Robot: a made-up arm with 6 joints. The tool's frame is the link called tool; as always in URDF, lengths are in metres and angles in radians.
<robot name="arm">
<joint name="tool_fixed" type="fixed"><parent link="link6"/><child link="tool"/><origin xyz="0.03 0 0" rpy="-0.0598 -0.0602 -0.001"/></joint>
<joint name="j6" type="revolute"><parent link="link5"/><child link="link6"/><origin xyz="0.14 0 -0.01"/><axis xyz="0.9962 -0.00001 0.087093"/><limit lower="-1.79" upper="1.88" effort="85" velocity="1.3"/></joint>
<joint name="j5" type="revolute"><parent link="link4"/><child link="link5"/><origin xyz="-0.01 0.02 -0.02"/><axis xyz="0.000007 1 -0.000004"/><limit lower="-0.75" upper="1.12" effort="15" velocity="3.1"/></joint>
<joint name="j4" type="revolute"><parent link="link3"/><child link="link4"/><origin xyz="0.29 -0.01 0.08"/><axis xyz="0.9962 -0.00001 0.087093"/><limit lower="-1.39" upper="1.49" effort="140" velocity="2.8"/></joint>
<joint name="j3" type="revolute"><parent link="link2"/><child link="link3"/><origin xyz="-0.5 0.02 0.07"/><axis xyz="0.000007 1 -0.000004"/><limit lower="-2.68" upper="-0.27" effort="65" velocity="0.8"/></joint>
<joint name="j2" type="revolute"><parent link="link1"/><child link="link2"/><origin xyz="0.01 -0.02 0.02"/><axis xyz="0.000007 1 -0.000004"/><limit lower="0" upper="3.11" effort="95" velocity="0.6"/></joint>
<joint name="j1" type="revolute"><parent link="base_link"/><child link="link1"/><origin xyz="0.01 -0.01 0.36"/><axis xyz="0 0 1"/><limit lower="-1.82" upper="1.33" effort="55" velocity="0.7"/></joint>
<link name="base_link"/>
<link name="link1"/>
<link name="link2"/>
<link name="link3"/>
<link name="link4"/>
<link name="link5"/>
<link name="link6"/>
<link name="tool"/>
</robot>
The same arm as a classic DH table. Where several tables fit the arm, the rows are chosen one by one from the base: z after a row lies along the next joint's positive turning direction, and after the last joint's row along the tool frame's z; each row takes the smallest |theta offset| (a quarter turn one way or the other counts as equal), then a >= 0, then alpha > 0; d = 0 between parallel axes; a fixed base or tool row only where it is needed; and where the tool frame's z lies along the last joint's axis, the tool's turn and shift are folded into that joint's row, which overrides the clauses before.
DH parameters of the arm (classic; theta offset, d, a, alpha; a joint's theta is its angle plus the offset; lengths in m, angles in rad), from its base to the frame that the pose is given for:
base (fixed): -0.7854 0 0.0141 0
j1: 0.7854 0.38 0.01 -1.5708
j2: 0.1391 0 -0.5049 0
j3: 1.3445 -0.01 -0.0544 1.5708
j4: 0 0.2842 0.0191 -1.5708
j5: 0 0.02 0.0222 1.5708
j6: 1.5109 0.1686 0.0002 -1.5438
tool (fixed): -1.5702 -0.0026 0 0
Joint limits (rad, base to tool): -1.82..1.33 0..3.11 -2.68..-0.27 -1.39..1.49 -0.75..1.12 -1.79..1.88

